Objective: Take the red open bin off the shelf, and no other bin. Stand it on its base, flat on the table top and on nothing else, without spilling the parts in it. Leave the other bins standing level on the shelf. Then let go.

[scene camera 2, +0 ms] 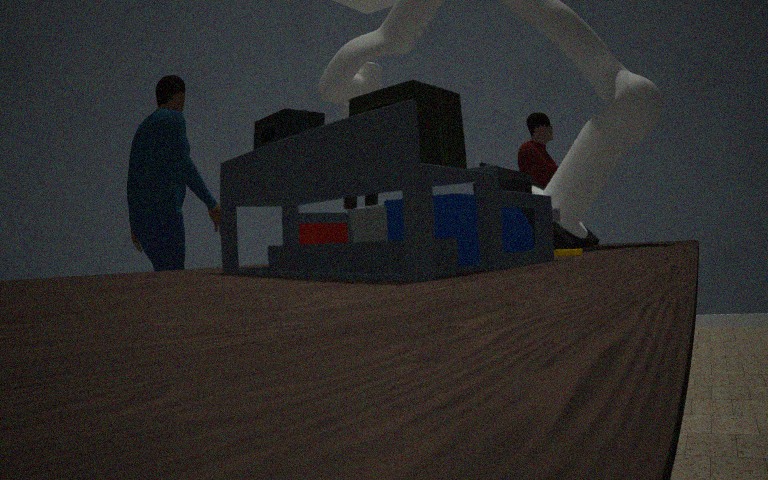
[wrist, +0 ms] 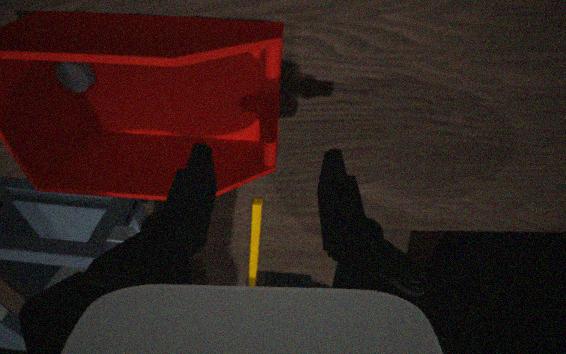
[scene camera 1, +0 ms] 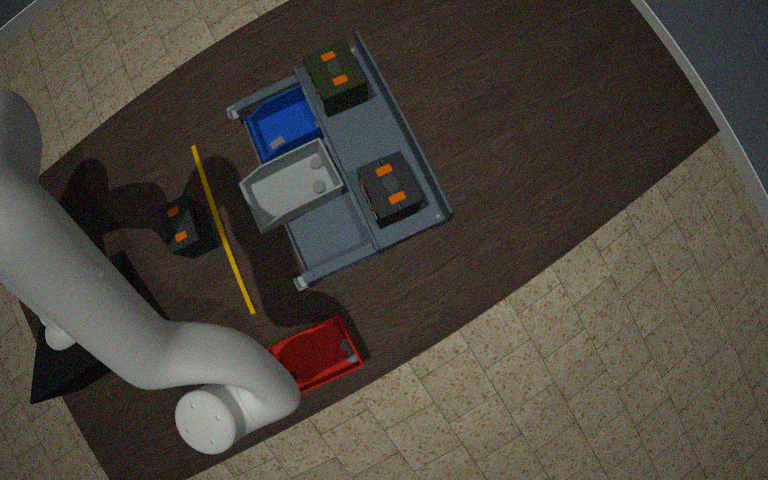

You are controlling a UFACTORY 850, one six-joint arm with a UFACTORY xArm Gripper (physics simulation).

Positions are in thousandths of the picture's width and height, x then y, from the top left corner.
Scene:
red open bin: scene camera 2 403,486; wrist 287,236; scene camera 1 411,741
blue bin: scene camera 2 593,449; scene camera 1 376,239

